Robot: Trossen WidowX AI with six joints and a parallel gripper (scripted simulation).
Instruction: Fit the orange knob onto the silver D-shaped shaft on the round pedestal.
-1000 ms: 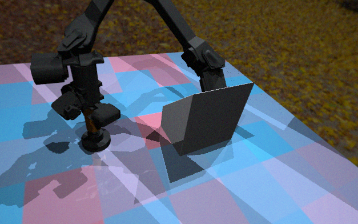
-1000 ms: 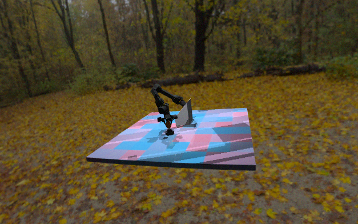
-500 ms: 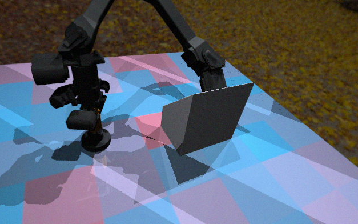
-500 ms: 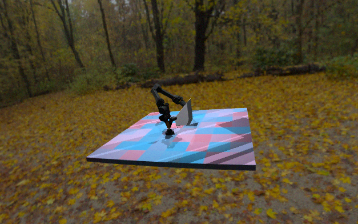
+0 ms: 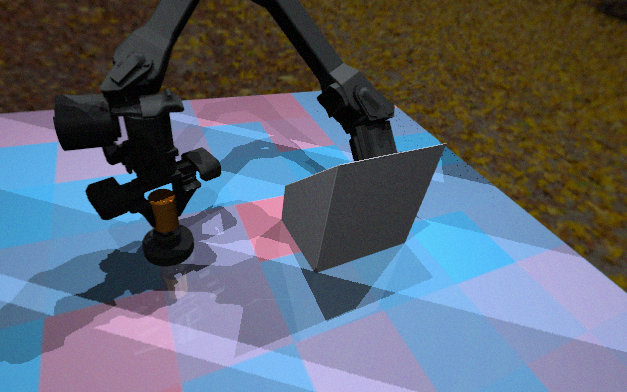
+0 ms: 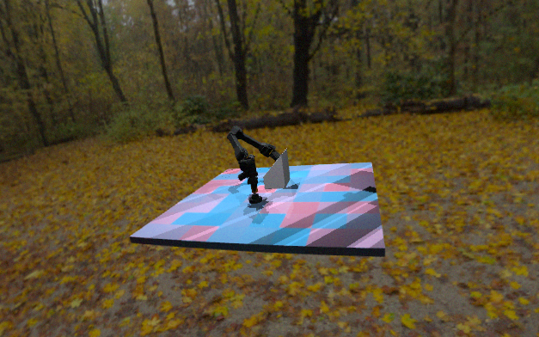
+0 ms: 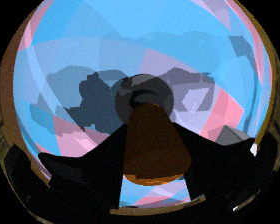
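Now: gripper tip 4 cm above the round pedestal. Also, from my gripper tip: orange knob (3 cm above).
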